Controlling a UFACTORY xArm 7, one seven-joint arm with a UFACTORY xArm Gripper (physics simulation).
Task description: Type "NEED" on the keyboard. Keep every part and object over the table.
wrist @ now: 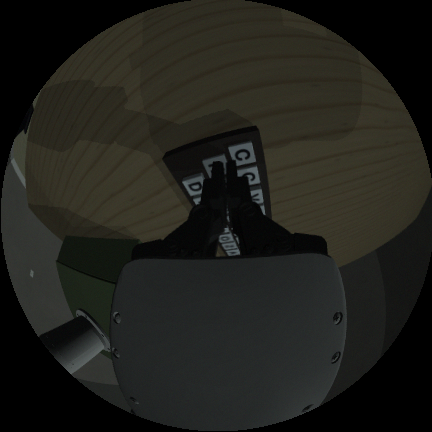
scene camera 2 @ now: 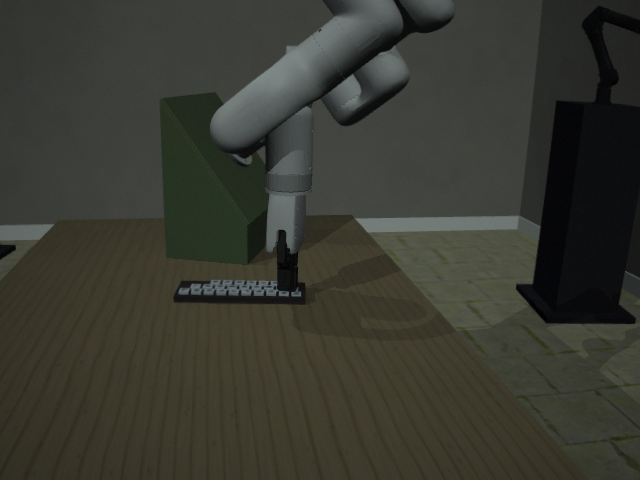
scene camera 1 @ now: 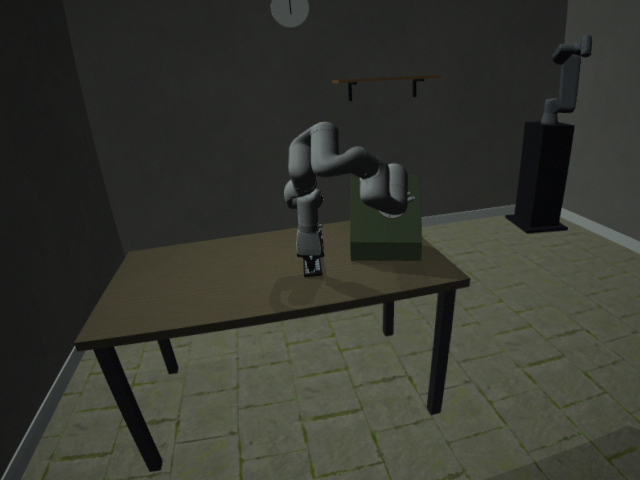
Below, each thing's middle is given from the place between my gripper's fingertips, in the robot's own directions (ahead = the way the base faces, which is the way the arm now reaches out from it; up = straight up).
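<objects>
Counted from my hand, the dark keyboard [scene camera 2: 215, 291] is 80 mm to the right of it and 10 mm below it.
</objects>
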